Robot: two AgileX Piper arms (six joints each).
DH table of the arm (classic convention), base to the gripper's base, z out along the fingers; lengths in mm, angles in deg. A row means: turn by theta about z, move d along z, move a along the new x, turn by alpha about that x. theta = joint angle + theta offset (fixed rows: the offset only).
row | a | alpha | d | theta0
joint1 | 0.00 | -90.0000 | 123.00 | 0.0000
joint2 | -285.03 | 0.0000 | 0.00 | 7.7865
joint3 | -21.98 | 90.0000 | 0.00 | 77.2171
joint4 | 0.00 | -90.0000 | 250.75 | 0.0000
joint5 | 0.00 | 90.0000 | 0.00 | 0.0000
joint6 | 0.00 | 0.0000 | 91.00 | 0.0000
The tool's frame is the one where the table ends.
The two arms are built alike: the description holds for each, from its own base.
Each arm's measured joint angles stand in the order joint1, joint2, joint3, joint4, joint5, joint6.
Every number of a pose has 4 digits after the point.
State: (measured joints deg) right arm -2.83 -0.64 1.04 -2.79 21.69 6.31; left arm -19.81 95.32 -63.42 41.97 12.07 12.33
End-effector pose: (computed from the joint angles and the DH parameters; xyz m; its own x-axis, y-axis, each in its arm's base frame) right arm 0.0522 -0.0042 0.1738 -0.2883 0.0792 -0.9543 0.0854 0.9947 0.0567; left arm 0.3535 -0.1138 0.2539 -0.1427 0.8992 -0.4136 0.5805 0.4145 0.7009
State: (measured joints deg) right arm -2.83 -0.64 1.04 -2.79 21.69 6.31; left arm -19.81 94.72 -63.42 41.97 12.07 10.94
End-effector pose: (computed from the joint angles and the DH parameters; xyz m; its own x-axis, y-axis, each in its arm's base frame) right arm 0.0522 -0.0042 0.1738 -0.2883 0.0792 -0.9543 0.0854 0.9947 0.0567; left arm 0.3522 -0.1133 0.2577 -0.1524 0.8873 -0.4352 0.5701 0.4386 0.6947
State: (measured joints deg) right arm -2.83 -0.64 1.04 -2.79 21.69 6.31; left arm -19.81 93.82 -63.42 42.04 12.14 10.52
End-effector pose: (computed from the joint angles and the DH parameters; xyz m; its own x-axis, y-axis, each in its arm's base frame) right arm 0.0522 -0.0042 0.1738 -0.2883 0.0792 -0.9543 0.0854 0.9947 0.0567; left arm 0.3501 -0.1125 0.2635 -0.1504 0.8825 -0.4457 0.5588 0.4478 0.6980
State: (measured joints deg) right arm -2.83 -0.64 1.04 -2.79 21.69 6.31; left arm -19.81 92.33 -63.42 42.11 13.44 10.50
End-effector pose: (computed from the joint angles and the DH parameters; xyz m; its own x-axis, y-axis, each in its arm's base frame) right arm 0.0522 -0.0042 0.1738 -0.2883 0.0792 -0.9543 0.0854 0.9947 0.0567; left arm 0.3461 -0.1096 0.2718 -0.1574 0.8820 -0.4442 0.5450 0.4527 0.7058
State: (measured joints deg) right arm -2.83 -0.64 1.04 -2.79 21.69 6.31; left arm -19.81 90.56 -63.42 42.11 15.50 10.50
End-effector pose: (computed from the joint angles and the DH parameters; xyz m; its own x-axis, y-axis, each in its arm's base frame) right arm 0.0522 -0.0042 0.1738 -0.2883 0.0792 -0.9543 0.0854 0.9947 0.0567; left arm 0.3408 -0.1054 0.2811 -0.1738 0.8816 -0.4388 0.5298 0.4593 0.7130
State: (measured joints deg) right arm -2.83 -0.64 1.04 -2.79 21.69 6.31; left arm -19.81 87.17 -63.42 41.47 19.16 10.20
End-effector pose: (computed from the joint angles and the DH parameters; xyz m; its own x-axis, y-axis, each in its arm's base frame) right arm 0.0522 -0.0042 0.1738 -0.2883 0.0792 -0.9543 0.0854 0.9947 0.0567; left arm 0.3297 -0.0977 0.2983 -0.2094 0.8708 -0.4447 0.4992 0.4863 0.7172
